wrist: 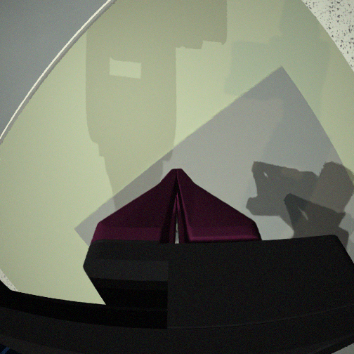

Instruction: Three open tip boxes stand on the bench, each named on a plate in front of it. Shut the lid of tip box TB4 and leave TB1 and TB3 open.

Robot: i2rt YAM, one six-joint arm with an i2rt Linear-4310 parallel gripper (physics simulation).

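My gripper point(176, 177) is shut, its two dark red fingers meeting at their tips with nothing between them. It hangs over the grey area of the bench top. Tip box TB4, TB1 and TB3, their lids and their name plates do not show in the wrist view. The black gripper body covers the lower part of the view and hides what lies beneath it. Whether any lid is open or shut cannot be told.
A grey mat point(215, 145) lies on the pale green bench top point(40, 185). Dark angular shadows fall on the mat at the right, and a broad arm-shaped shadow falls on the green at the upper left. The bench's curved edge runs along the upper left; speckled floor point(337, 22) shows at the upper right.
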